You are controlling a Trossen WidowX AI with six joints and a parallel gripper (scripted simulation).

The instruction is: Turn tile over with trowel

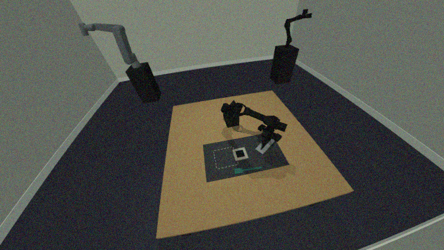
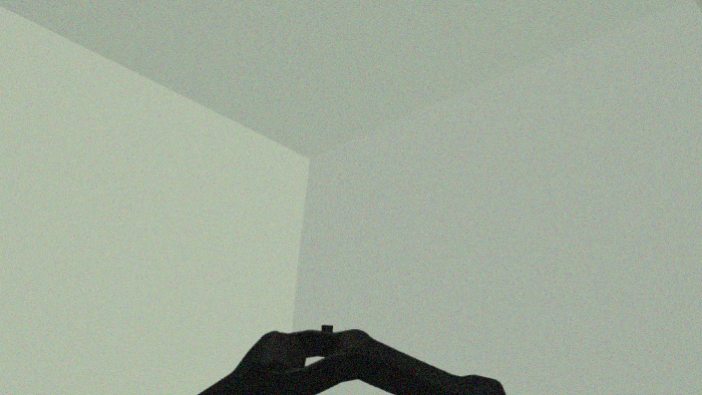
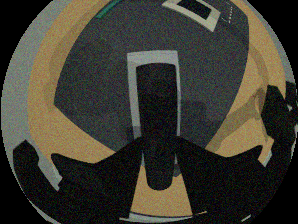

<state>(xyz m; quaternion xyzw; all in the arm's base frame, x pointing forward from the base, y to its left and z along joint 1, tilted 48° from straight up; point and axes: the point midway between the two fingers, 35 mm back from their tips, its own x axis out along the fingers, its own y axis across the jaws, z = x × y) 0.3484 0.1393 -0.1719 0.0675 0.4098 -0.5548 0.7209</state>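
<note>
Right now the small trowel is 20 mm ahead of my gripper tip, 20 mm to the right of it and 30 mm below it. The rest, counted from my gripper tip: dark mat (50 mm ahead, 220 mm to the right, 90 mm below); then green strip (190 mm ahead, 250 mm to the right, 60 mm below); then tile (50 mm ahead, 250 mm to the right, 60 mm below).
</note>
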